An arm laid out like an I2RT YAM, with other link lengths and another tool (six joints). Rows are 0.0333 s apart.
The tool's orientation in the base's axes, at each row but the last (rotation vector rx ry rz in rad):
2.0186, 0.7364, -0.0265
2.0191, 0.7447, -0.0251
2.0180, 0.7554, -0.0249
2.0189, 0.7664, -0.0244
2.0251, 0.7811, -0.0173
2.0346, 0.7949, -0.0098
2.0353, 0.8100, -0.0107
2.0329, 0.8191, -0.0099
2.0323, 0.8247, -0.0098
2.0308, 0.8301, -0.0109
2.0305, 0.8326, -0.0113
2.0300, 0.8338, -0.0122
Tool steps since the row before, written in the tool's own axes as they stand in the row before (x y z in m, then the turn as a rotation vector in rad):
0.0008, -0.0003, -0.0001, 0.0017, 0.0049, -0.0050
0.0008, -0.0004, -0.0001, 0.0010, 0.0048, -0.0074
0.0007, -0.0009, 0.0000, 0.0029, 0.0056, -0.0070
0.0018, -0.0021, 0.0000, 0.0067, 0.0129, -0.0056
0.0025, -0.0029, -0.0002, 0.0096, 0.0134, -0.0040
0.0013, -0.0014, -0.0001, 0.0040, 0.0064, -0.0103
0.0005, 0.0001, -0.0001, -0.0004, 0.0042, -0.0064
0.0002, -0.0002, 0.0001, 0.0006, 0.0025, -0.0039
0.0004, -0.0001, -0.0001, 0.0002, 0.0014, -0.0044
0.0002, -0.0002, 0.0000, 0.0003, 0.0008, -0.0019
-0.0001, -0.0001, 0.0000, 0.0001, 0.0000, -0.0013
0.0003, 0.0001, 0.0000, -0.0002, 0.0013, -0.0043
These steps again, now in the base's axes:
0.0005, 0.0006, -0.0004, 0.0025, 0.0030, 0.0060
0.0004, 0.0006, -0.0005, 0.0013, 0.0046, 0.0075
0.0001, 0.0007, -0.0009, 0.0033, 0.0049, 0.0073
0.0003, 0.0017, -0.0022, 0.0106, 0.0031, 0.0110
0.0004, 0.0025, -0.0029, 0.0136, 0.0032, 0.0096
0.0002, 0.0013, -0.0014, 0.0036, 0.0076, 0.0096
0.0004, 0.0003, 0.0000, 0.0001, 0.0031, 0.0070
0.0001, 0.0001, -0.0003, 0.0007, 0.0024, 0.0040
0.0002, 0.0003, -0.0001, -0.0004, 0.0029, 0.0036
0.0000, 0.0002, -0.0002, 0.0001, 0.0013, 0.0016
-0.0001, 0.0000, 0.0000, -0.0003, 0.0010, 0.0007
0.0003, 0.0001, 0.0000, -0.0007, 0.0027, 0.0035

